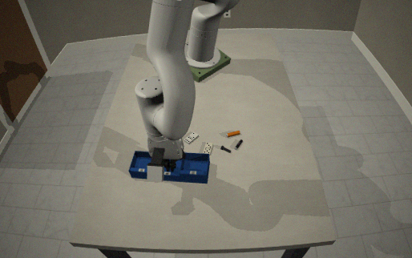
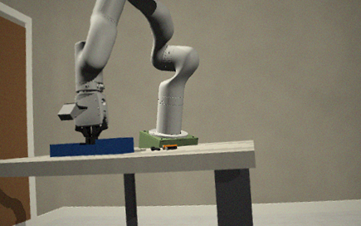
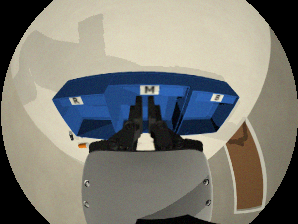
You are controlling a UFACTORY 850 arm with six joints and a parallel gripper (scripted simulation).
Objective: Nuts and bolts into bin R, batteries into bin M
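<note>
The blue bin is 10 mm below my hand. The rest, counted from my hand: black bolt 80 mm behind, 180 mm to the left, 30 mm below; then tan bolt 140 mm behind, 10 mm to the right, 30 mm below; then domino 140 mm behind, 70 mm to the left, 30 mm below.
</note>
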